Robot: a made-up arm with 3 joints.
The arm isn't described. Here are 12 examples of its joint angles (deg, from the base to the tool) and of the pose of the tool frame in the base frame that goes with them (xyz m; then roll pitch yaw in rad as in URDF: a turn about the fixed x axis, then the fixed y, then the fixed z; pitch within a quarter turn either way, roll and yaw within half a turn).
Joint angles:
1: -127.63 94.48 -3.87
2: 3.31 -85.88 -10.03
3: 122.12 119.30 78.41
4: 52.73 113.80 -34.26
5: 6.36 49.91 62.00
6: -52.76 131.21 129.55
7: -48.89 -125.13 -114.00
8: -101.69 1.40 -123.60
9: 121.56 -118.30 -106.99
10: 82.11 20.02 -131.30
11: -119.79 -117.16 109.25
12: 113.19 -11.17 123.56
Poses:
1: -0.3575 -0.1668 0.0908 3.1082 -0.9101 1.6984
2: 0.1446 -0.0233 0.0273 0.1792 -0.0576 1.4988
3: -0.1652 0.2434 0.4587 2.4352 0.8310 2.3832
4: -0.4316 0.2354 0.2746 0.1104 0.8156 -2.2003
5: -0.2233 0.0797 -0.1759 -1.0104 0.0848 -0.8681
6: -0.2373 -0.2905 -0.3898 -1.5470 -0.6421 -2.5369
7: 0.3753 -0.0420 -0.3367 2.5726 0.6639 2.3900
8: -0.1946 -0.2685 0.6992 0.3823 -0.0239 0.0050
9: 0.4031 0.1261 0.5158 -0.6169 -0.8484 -2.3704
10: -0.3651 0.3447 -0.3643 -2.5672 0.3460 -0.0500
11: 0.0383 -0.4603 0.3209 0.5617 0.8822 -2.3723
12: -0.1430 0.5477 0.2053 -0.1740 -0.1790 -0.0776
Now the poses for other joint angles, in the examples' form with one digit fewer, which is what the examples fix.
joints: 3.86 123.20 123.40
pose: -0.244 0.243 -0.388 -2.191 0.056 -2.151
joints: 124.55 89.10 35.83
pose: -0.238 0.109 0.342 2.493 0.968 1.543
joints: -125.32 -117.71 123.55
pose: 0.078 -0.484 0.368 0.404 0.807 -2.308
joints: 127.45 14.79 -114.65
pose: -0.322 0.559 -0.039 -2.041 0.204 0.159
